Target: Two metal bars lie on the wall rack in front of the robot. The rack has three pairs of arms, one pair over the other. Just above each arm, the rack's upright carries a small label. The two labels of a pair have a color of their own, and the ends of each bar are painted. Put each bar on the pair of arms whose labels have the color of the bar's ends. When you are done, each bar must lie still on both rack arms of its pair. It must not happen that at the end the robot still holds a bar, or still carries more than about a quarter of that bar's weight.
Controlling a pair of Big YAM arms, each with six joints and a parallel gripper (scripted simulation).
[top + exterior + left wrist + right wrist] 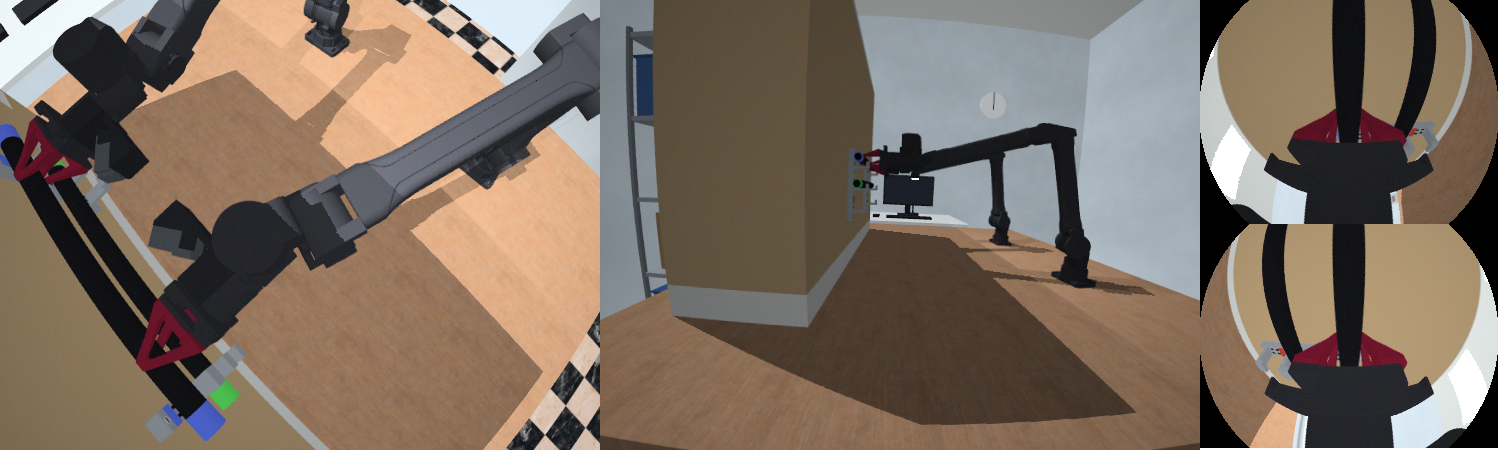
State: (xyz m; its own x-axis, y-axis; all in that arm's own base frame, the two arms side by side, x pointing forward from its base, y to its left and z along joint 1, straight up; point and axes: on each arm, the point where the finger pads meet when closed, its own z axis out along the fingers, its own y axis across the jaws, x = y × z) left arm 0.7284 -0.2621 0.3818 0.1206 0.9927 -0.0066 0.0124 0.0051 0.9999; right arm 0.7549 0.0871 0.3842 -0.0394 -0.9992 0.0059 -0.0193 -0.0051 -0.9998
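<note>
The blue-ended bar lies 15 cm to the left of my right hand. The rest, counted from my right hand: brown wall: 19 cm ahead, 17 cm to the left, 7 cm above; green-ended bar: 15 cm to the left, 9 cm below.
</note>
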